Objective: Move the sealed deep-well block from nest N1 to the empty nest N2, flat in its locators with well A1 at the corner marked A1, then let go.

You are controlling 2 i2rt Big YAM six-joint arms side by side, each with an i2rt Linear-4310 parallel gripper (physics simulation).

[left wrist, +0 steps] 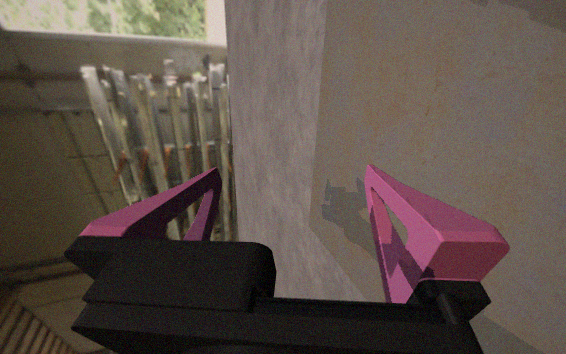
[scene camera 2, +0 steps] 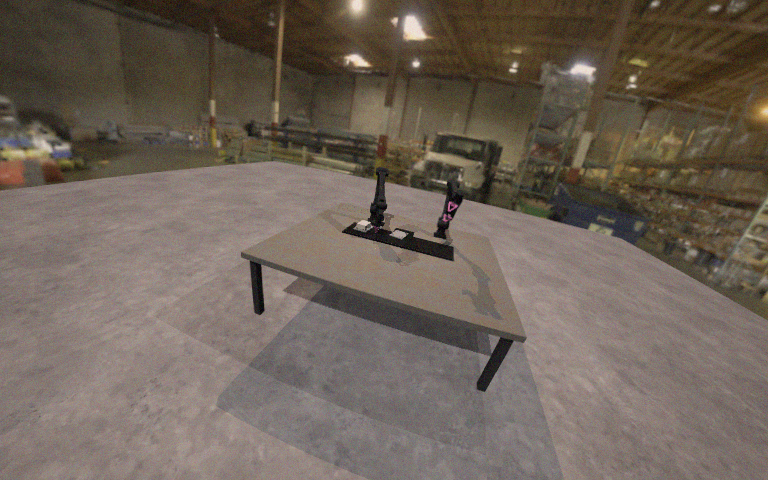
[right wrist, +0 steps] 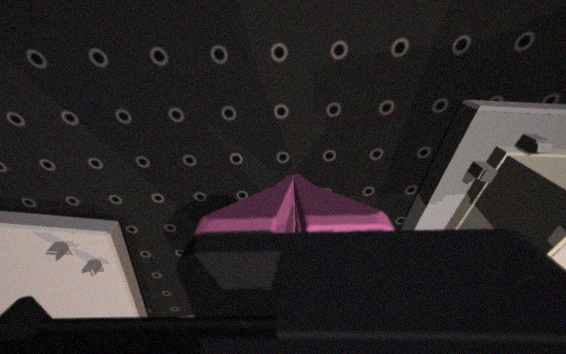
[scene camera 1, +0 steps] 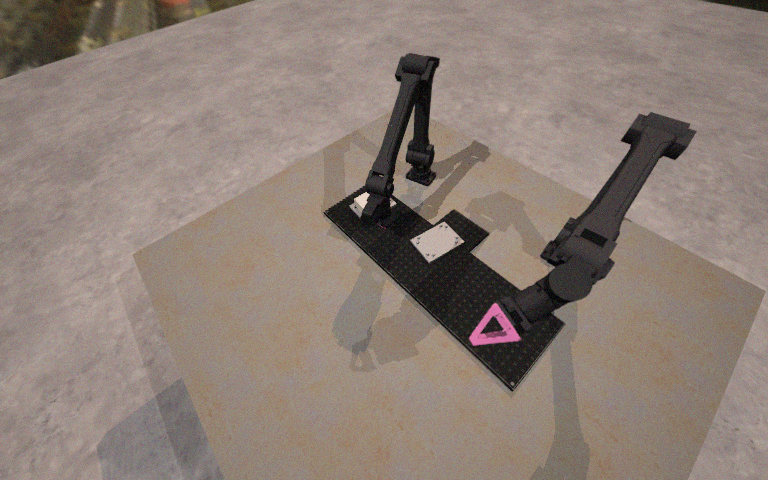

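Where they show: left gripper, fingertip midpoint: (left wrist: 290,174) (scene camera 2: 446,216) (scene camera 1: 472,339); right gripper, fingertip midpoint: (scene camera 2: 376,233) (right wrist: 294,185) (scene camera 1: 385,228); left arm's base at its link origin: (scene camera 2: 439,236); right arm's base at its link origin: (scene camera 1: 420,176).
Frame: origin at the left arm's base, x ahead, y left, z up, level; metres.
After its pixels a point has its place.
The pale sealed block (scene camera 1: 368,198) (scene camera 2: 363,224) @(x 0.292, y -0.694, z 0.065 m) (right wrist: 530,195) @(x 0.311, y -0.668, z 0.049 m) sits in the white nest N1 (right wrist: 505,120) @(x 0.334, y -0.668, z 0.025 m) near the black board's far-left end in scene camera 1; my right arm partly hides it there. The empty white nest N2 (scene camera 1: 436,241) @(x 0.238, y -0.379, z 0.025 m) (scene camera 2: 399,234) @(x 0.243, y -0.377, z 0.025 m) (right wrist: 30,275) @(x 0.266, y -0.390, z 0.025 m) lies mid-board, with small locators at its corners. My right gripper (right wrist: 294,185) @(x 0.308, y -0.573, z 0.019 m) (scene camera 1: 382,225) @(x 0.308, y -0.573, z 0.019 m) (scene camera 2: 377,229) @(x 0.308, y -0.573, z 0.019 m) is shut and empty, low over the board between the nests, apart from the block. My left gripper (left wrist: 290,174) @(x 0.592, y -0.076, z 0.353 m) (scene camera 1: 475,340) @(x 0.592, y -0.076, z 0.353 m) is open and empty, above the board's near-right end. The A1 marks are unreadable.
The black perforated board (scene camera 1: 410,275) @(x 0.409, y -0.367, z 0.013 m) (scene camera 2: 433,249) @(x 0.389, y -0.078, z 0.012 m) lies on the table (scene camera 1: 254,271) @(x 0.767, y -0.832, z 0.000 m) (scene camera 2: 317,254) @(x 0.864, y -0.865, z 0.000 m), with a square section jutting out beside N2. Both nests flank my right fingers in the right wrist view. Arm shadows fall across the table.
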